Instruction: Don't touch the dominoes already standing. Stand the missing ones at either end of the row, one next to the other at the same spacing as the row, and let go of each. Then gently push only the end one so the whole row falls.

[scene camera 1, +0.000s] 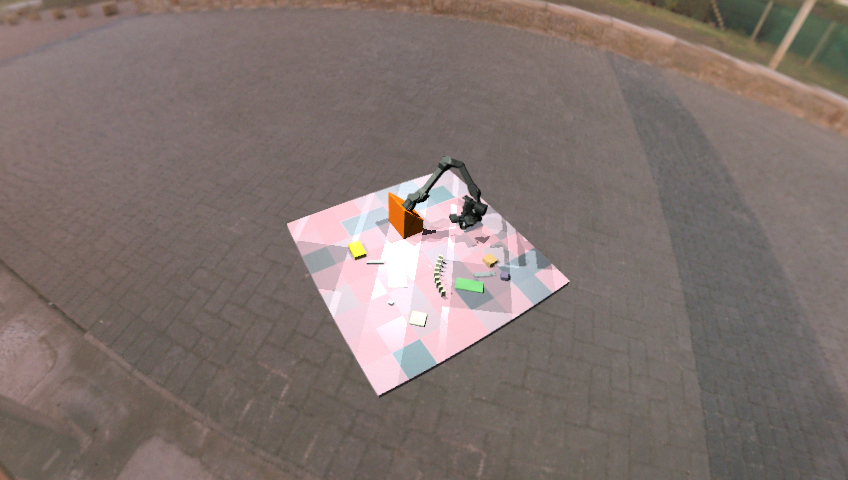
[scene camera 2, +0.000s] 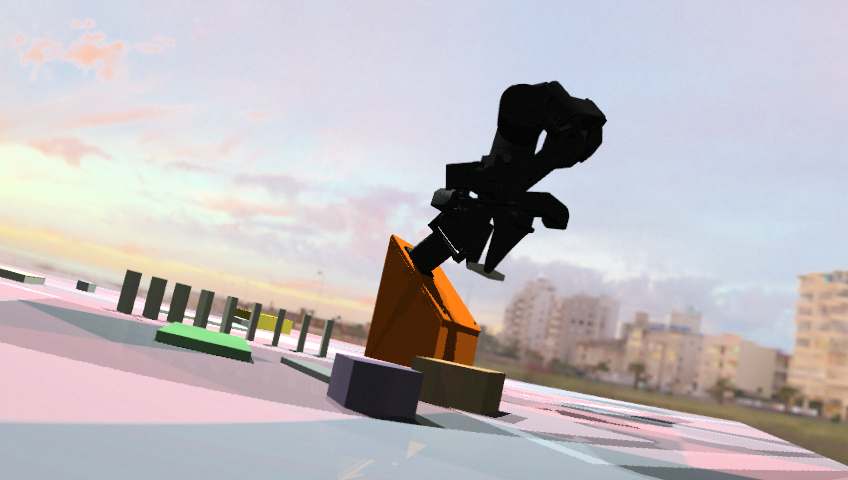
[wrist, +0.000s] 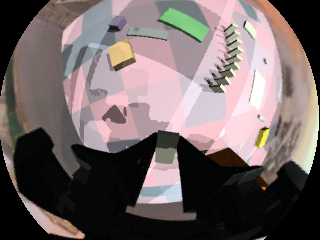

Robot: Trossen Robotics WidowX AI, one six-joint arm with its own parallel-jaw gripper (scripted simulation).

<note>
In view: the gripper (scene camera 2: 478, 271), a tan block (scene camera 2: 452, 385) and a green slab (scene camera 2: 201, 339).
The green slab is seen too in the wrist view (wrist: 187, 25). The gripper also shows in the wrist view (wrist: 167, 137).
</note>
